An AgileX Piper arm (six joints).
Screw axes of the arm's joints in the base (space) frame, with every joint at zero. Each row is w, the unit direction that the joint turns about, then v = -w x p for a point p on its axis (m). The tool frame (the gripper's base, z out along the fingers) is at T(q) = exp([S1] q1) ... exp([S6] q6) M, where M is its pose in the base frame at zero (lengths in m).
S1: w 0 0 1 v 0 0 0
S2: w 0 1 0 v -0.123 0 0
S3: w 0 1 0 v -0.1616 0 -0.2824
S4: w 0.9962 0 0.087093 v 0 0.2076 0
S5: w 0 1 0 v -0.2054 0 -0.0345
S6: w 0.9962 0 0.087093 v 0 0.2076 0
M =
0.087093 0 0.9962 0.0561
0 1 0 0
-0.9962 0 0.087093 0.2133
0 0 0 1
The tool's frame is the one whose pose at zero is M.
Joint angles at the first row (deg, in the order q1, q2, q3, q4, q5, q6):
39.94 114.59 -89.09 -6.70 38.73 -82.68
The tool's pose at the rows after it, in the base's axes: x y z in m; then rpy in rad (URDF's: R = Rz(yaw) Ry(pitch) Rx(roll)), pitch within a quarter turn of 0, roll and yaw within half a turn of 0:
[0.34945 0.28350 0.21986 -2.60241 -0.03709 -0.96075]
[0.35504 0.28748 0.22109 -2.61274 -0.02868 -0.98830]
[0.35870 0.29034 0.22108 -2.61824 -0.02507 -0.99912]
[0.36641 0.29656 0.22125 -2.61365 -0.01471 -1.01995]
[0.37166 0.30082 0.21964 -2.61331 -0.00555 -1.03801]
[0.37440 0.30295 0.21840 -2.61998 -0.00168 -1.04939]
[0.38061 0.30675 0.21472 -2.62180 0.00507 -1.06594]
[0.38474 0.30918 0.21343 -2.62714 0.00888 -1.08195]
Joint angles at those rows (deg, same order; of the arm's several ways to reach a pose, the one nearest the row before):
39.93 116.25 -92.13 -6.76 40.39 -81.65
39.94 117.80 -95.11 -6.99 42.51 -79.99
39.94 118.89 -97.00 -6.99 43.66 -79.41
39.93 121.01 -100.61 -6.99 44.92 -78.21
39.94 122.61 -103.02 -6.99 45.72 -77.12
39.94 123.59 -104.51 -6.99 46.64 -76.49
39.82 125.48 -107.03 -6.99 47.38 -75.63
39.76 126.80 -109.15 -7.10 48.53 -74.77

